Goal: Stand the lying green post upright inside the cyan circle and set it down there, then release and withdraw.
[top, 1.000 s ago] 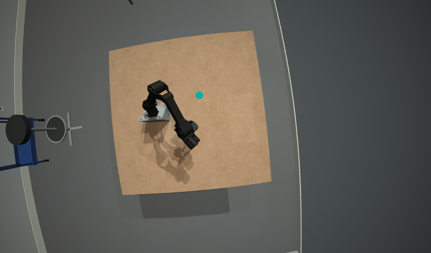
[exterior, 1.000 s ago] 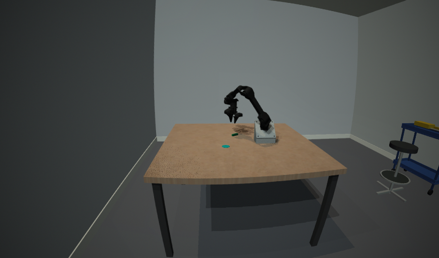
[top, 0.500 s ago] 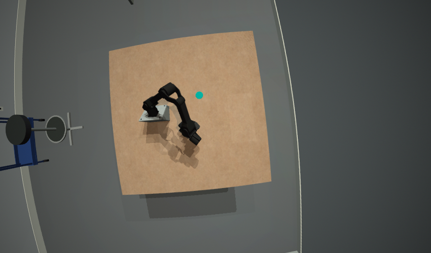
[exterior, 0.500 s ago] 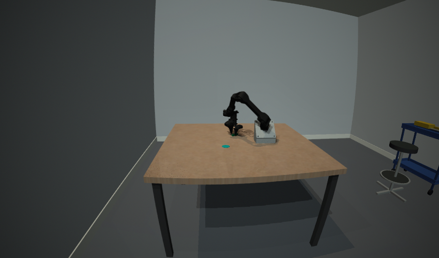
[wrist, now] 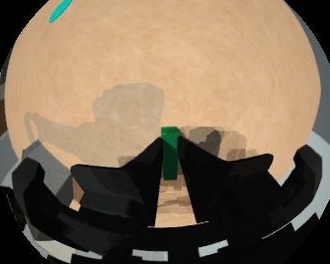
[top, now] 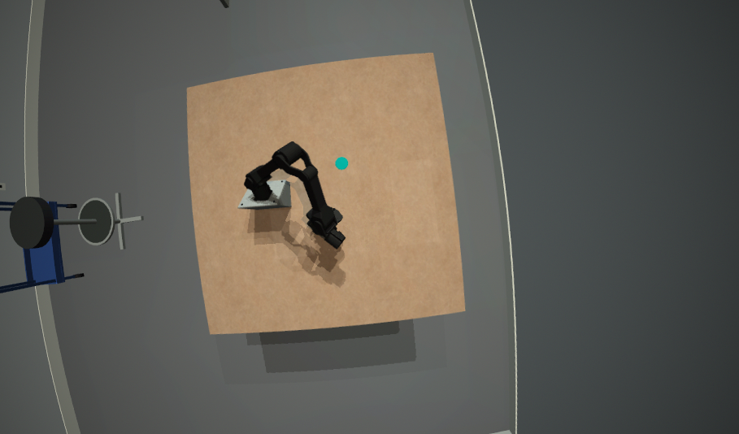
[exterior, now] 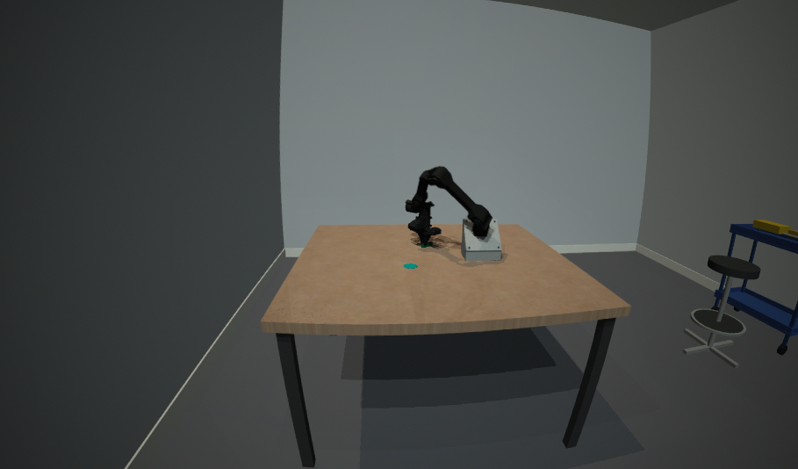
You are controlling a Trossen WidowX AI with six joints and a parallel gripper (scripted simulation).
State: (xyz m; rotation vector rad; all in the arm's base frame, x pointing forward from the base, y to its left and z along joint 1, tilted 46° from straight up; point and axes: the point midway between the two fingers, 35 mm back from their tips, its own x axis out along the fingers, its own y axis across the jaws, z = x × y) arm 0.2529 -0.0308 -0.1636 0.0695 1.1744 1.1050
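The cyan circle lies 70 mm ahead of my gripper tip, 290 mm to the left of it and 10 mm below it. The rest, counted from my gripper tip: green post: 20 mm behind, 10 mm to the right.
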